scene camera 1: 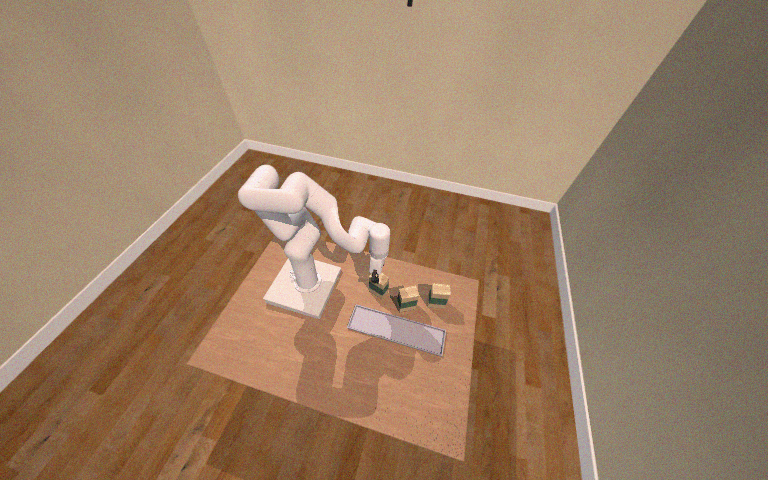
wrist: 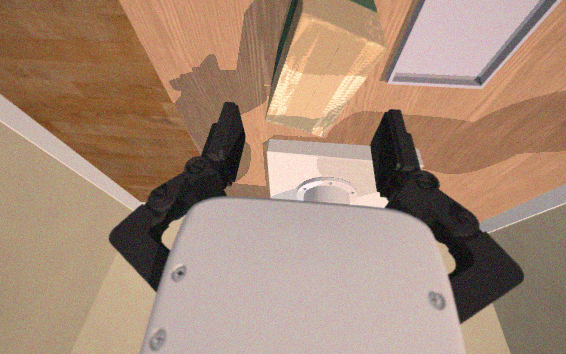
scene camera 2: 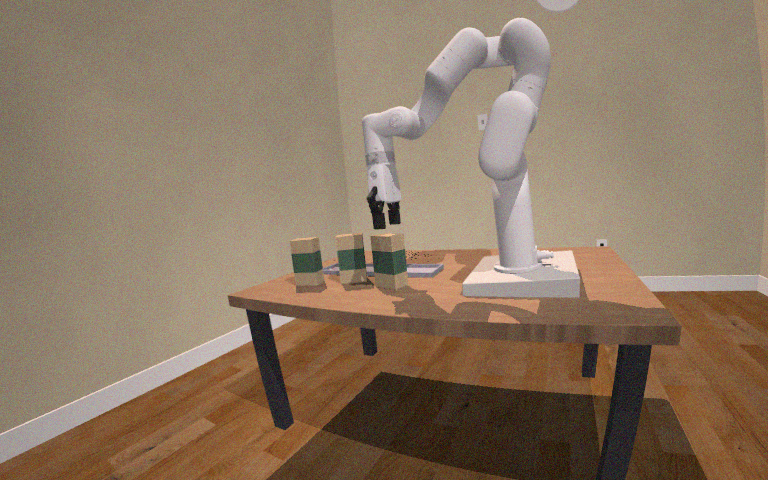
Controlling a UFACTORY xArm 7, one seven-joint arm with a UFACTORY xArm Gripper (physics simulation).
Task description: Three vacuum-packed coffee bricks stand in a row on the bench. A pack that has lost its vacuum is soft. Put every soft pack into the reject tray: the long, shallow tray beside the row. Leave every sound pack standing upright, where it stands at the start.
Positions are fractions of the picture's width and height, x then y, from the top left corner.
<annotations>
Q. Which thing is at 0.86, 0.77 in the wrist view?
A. My gripper.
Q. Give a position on a shallow reject tray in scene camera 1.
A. At 0.56, 0.71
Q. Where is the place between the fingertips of my gripper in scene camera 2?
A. At 0.50, 0.47
</annotations>
